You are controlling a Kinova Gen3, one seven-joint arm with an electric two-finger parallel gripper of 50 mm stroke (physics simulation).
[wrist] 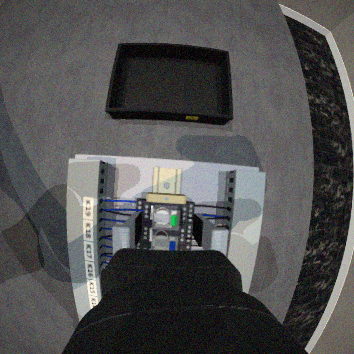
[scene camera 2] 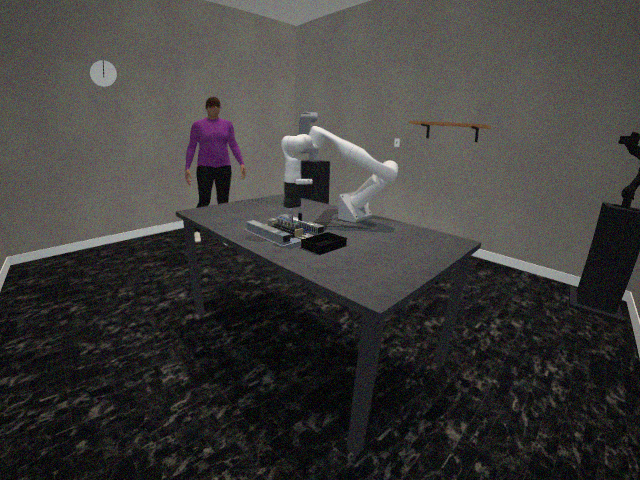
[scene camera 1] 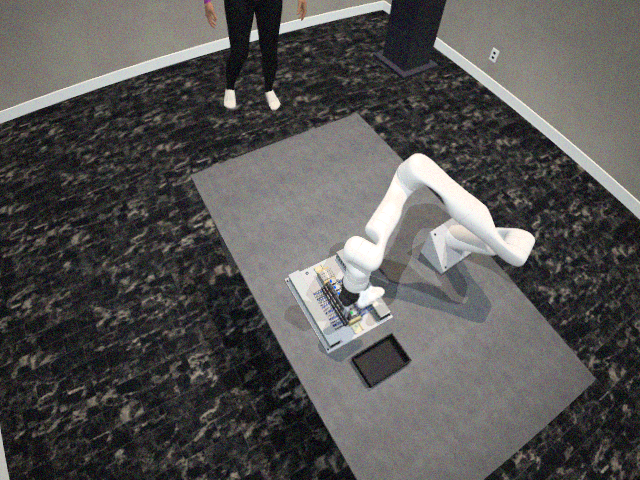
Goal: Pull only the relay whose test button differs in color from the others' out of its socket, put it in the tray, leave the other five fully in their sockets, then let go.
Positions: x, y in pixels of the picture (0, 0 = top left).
Labels:
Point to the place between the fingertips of the gripper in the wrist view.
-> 167, 223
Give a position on a light panel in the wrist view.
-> At 128, 177

